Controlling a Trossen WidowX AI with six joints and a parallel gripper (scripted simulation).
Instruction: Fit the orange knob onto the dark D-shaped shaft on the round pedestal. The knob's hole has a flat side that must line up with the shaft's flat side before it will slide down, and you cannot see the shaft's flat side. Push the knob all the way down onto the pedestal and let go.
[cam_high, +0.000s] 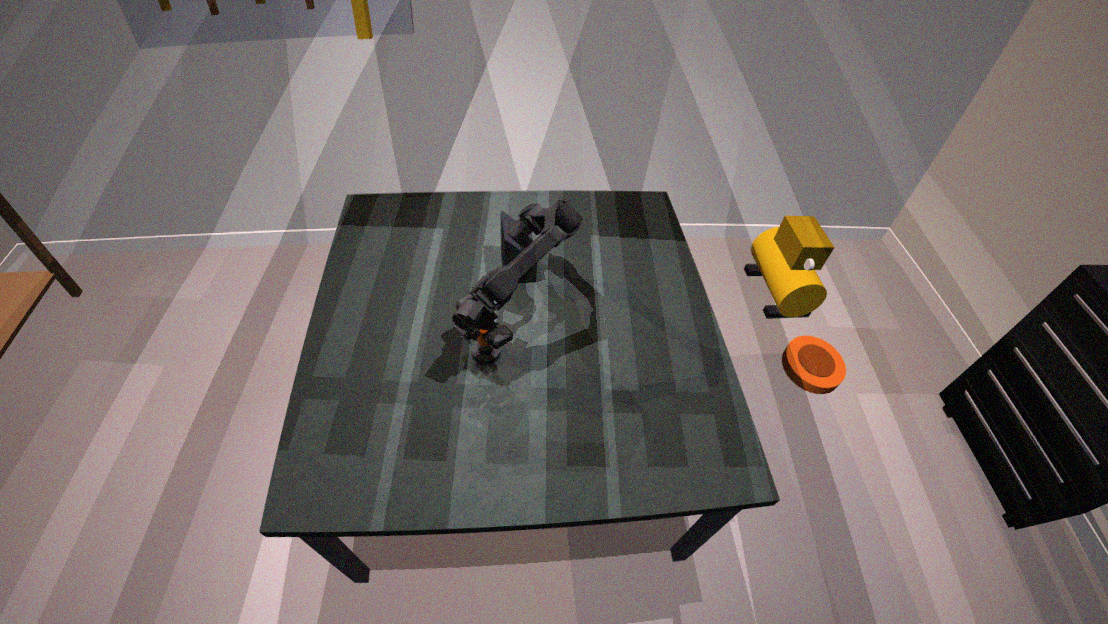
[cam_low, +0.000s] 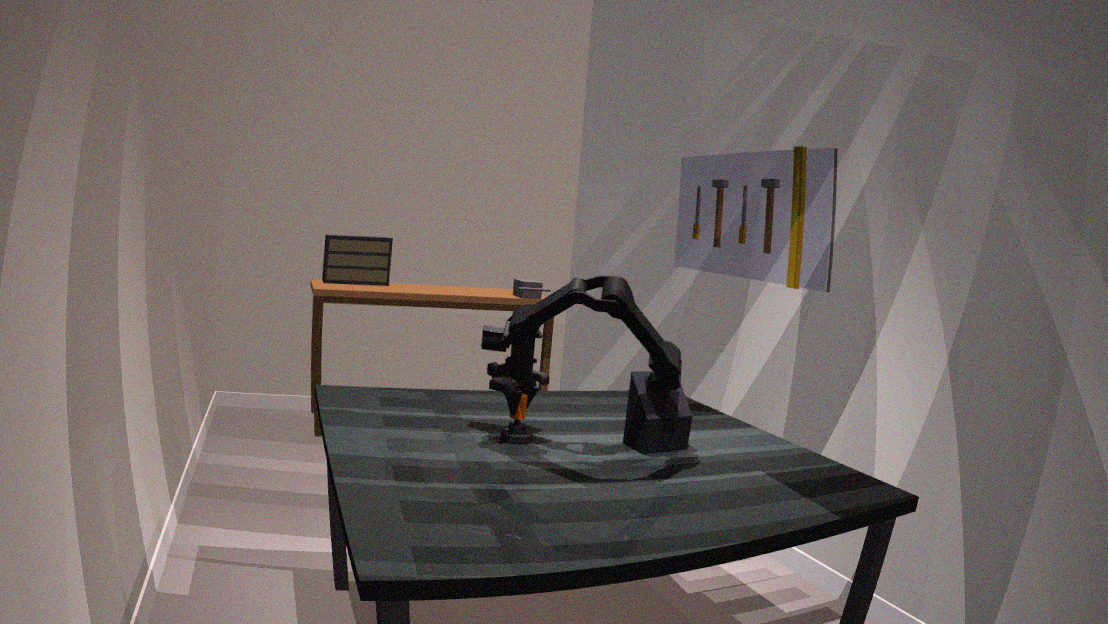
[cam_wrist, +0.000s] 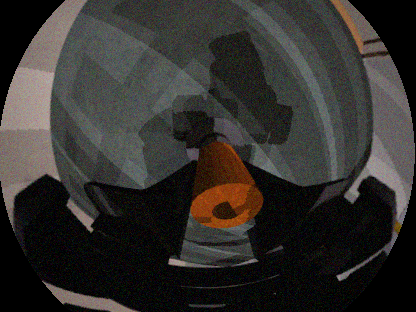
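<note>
The orange knob is 2 cm above my gripper tip. Also, from my gripper tip: round pedestal 4 cm below.
</note>
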